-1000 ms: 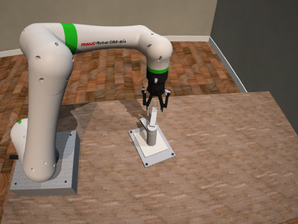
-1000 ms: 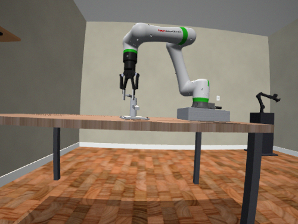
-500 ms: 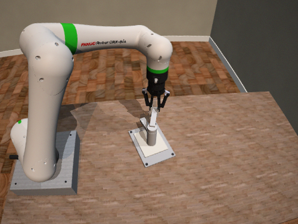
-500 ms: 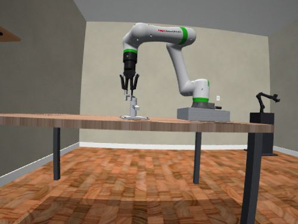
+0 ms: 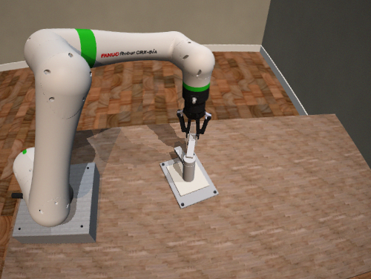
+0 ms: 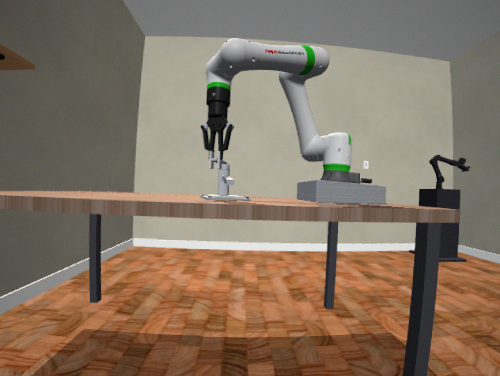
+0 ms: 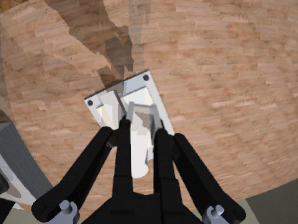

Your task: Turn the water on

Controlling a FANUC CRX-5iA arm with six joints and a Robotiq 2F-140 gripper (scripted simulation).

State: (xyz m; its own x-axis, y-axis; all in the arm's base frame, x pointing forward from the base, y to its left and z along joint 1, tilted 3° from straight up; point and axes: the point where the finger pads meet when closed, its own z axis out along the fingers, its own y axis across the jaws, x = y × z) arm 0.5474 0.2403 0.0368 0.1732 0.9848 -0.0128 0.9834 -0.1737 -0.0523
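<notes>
My hand is 40 mm to the left of the lever and 10 mm past it. Round my hand: tap: 70 mm to the right, 50 mm below, 20 mm behind.
</notes>
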